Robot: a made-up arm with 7 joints. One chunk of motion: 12 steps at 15 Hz.
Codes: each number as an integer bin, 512 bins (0 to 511) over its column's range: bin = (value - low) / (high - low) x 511, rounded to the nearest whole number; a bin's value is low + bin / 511 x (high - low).
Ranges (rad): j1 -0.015..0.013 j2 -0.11..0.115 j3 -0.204..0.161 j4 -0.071..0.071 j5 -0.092..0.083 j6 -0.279..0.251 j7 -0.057..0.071
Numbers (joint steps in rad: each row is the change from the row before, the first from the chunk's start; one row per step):
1: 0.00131 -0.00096 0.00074 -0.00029 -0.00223 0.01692 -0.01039
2: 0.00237 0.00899 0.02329 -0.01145 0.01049 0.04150 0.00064
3: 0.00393 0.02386 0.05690 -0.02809 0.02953 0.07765 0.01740
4: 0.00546 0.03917 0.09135 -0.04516 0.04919 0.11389 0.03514
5: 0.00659 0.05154 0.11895 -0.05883 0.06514 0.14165 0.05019
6: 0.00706 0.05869 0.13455 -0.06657 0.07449 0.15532 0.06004
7: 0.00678 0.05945 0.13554 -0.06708 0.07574 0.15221 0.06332
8: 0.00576 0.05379 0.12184 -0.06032 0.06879 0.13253 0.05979
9: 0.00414 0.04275 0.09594 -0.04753 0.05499 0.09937 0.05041
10: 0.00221 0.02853 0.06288 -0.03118 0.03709 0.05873 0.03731
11: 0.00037 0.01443 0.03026 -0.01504 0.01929 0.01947 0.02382
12: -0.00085 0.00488 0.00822 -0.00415 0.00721 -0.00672 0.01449
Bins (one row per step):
1: 298 248 287 254 262 285 186
2: 317 270 318 214 299 309 230
3: 345 304 365 154 355 344 297
4: 373 339 413 93 412 379 368
5: 394 367 452 44 459 406 428
6: 403 383 474 16 486 419 467
7: 397 385 475 14 490 416 480
8: 379 372 456 38 470 397 466
9: 349 347 420 84 429 365 429
10: 314 315 374 143 377 326 377
11: 281 283 328 201 325 288 323
12: 258 261 297 241 290 263 285

